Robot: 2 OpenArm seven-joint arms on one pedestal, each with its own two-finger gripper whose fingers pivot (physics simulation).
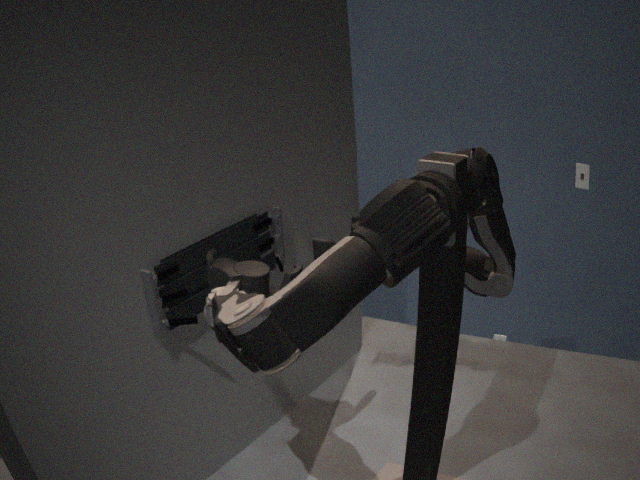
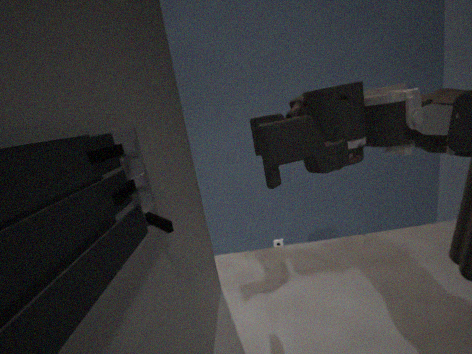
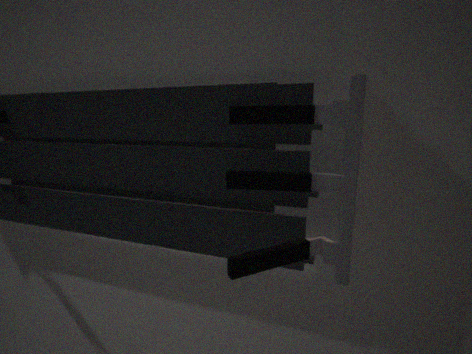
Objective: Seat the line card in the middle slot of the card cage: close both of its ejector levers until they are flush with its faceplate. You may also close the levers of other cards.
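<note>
The card cage (image 1: 149, 299) (image 3: 356, 180) is mounted on the wall with three horizontal cards stacked in it. The middle card (image 2: 60, 225) (image 3: 125, 162) has its right-end lever (image 2: 124, 192) (image 3: 269, 180) lying about parallel to the faceplate, like the top card's right lever (image 2: 105, 153) (image 3: 272, 114). The bottom card's right lever (image 2: 160, 222) (image 3: 269, 259) sticks out. The middle card's left lever (image 1: 174, 292) is small and dark; its angle is unclear. My left gripper (image 1: 219, 264) is open, in front of the cage. My right gripper (image 2: 269, 170) is open and empty, away from the cage.
The bottom card's left lever (image 1: 183, 320) juts from the lower left of the cage. The left forearm (image 1: 325, 289) crosses in front of the cage's lower right. The pedestal (image 1: 436, 351) stands to the right, with the right arm (image 1: 496, 258) behind it.
</note>
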